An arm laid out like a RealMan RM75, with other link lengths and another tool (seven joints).
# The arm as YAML. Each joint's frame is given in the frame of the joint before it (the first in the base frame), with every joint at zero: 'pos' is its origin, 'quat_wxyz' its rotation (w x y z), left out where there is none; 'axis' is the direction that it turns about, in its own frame. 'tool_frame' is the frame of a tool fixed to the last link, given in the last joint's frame.
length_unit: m
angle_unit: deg
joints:
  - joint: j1
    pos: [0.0, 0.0, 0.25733]
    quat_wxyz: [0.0, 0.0, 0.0, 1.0]
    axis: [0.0, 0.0, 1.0]
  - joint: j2
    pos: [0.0, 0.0, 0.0]
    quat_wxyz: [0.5, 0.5, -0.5, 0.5]
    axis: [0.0, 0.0, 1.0]
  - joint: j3
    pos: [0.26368, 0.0, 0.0]
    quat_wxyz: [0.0, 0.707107, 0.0, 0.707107]
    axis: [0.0, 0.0, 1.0]
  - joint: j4
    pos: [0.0, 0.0, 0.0]
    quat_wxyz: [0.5, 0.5, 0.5, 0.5]
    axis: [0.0, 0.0, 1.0]
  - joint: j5
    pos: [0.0, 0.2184, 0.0]
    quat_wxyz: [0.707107, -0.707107, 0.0, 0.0]
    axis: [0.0, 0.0, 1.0]
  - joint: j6
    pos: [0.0, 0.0, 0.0]
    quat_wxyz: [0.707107, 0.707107, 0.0, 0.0]
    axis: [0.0, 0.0, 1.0]
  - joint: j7
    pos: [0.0, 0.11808, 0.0]
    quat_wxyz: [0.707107, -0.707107, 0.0, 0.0]
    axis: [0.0, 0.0, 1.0]
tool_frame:
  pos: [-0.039, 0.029, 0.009]
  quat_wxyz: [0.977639, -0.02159, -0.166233, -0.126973]
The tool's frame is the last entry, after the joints.
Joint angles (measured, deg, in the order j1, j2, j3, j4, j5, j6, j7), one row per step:
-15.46 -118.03 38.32 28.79 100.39 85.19 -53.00
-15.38 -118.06 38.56 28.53 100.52 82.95 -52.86
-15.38 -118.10 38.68 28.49 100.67 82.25 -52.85
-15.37 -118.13 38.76 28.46 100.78 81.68 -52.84
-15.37 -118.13 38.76 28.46 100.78 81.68 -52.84
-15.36 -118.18 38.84 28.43 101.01 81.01 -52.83
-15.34 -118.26 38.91 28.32 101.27 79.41 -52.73
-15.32 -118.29 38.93 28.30 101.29 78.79 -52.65
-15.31 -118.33 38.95 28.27 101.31 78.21 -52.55
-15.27 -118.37 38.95 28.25 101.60 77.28 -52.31
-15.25 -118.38 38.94 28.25 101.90 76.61 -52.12
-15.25 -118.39 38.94 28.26 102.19 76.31 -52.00
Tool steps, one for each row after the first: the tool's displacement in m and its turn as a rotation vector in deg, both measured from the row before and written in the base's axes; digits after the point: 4 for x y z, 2 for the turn. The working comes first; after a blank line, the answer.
Tool pose at each row, in the base's axes (x y z in m, rotation vector in deg; the steps are taken from these numbers as rounded here):
-0.3444 0.2887 0.0633 -36.92 114.48 42.65
-0.3490 0.2900 0.0612 -38.06 115.27 44.57
-0.3501 0.2904 0.0601 -38.42 115.64 45.03
-0.3512 0.2908 0.0593 -38.71 115.91 45.45
-0.3512 0.2908 0.0593 -38.71 115.91 45.45
-0.3524 0.2911 0.0582 -39.07 116.31 45.88
-0.3554 0.2919 0.0565 -39.82 116.96 47.23
-0.3566 0.2923 0.0562 -40.04 117.16 47.84
-0.3576 0.2926 0.0557 -40.22 117.35 48.39
-0.3595 0.2928 0.0548 -40.46 117.95 49.21
-0.3609 0.2929 0.0543 -40.60 118.50 49.78
-0.3615 0.2929 0.0536 -40.63 118.92 49.94

-0.0046 0.0013 -0.0021 0.33 1.39 1.61
-0.0011 0.0004 -0.0011 -0.03 0.48 0.45
-0.0011 0.0004 -0.0008 0.01 0.39 0.38
0.0000 0.0000 0.0000 0.00 0.00 0.00
-0.0012 0.0003 -0.0011 -0.07 0.50 0.43
-0.0030 0.0008 -0.0017 0.20 1.08 1.08
-0.0012 0.0004 -0.0003 0.17 0.42 0.40
-0.0010 0.0003 -0.0005 0.16 0.39 0.35
-0.0019 0.0002 -0.0009 0.10 0.85 0.50
-0.0014 0.0001 -0.0005 0.02 0.70 0.33
-0.0006 0.0000 -0.0007 -0.11 0.42 0.09

